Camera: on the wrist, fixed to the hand. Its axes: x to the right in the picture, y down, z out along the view.
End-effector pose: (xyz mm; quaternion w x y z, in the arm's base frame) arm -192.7 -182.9 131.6 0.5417 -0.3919 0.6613 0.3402
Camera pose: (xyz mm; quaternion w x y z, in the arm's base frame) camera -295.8 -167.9 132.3 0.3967 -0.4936 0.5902 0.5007
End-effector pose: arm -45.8 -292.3 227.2 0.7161 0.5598 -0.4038 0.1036
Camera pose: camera -84.2 -230.5 301.8 0.8369 0.3493 -0.4186 0.0484
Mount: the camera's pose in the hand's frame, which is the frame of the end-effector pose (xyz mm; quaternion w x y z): 8.0 98.4 -33.4 0.9689 -0.2422 0.0291 0.0412
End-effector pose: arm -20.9 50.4 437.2 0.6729 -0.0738 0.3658 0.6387
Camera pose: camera -124.8 55.0 444.6 0.5972 -0.2380 0.2224 0.7330
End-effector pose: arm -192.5 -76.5 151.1 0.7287 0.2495 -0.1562 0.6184
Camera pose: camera -290.1 -40.4 144.5 0.7455 0.0408 -0.2902 0.5986
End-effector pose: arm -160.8 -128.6 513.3 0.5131 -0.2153 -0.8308 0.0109
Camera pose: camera -101.1 -43.2 512.4 0.4687 -0.3674 -0.7838 -0.1758
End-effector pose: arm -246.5 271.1 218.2 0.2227 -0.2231 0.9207 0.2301
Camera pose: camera -313.7 329.3 272.6 0.1255 -0.2389 0.8520 0.4486
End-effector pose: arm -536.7 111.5 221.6 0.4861 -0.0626 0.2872 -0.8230
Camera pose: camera -478.4 82.9 140.1 0.4814 -0.1426 0.4943 -0.7096
